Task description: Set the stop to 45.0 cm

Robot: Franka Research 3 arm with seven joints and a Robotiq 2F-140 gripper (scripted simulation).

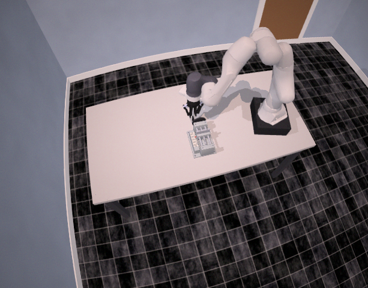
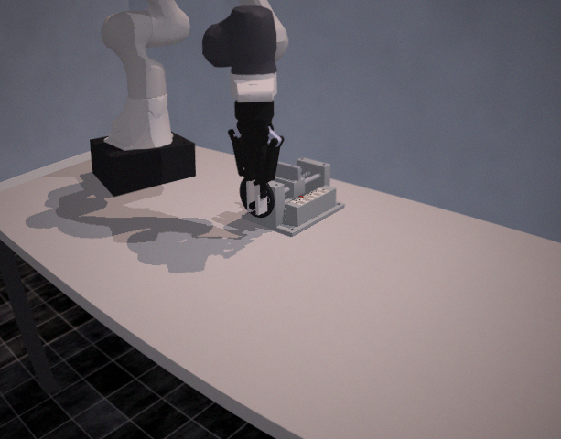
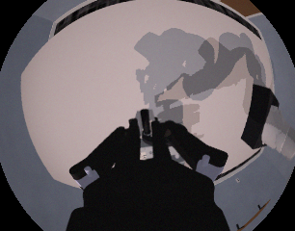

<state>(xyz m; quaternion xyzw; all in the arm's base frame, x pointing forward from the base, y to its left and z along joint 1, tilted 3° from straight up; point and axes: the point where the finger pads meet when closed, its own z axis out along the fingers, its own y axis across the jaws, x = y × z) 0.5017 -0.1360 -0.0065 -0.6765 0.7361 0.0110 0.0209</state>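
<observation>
The black handwheel is 1 cm behind my hand, 2 cm to the left of it and 2 cm below it. Round my hand: grey stop fixture 1 cm behind, 13 cm to the left.
</observation>
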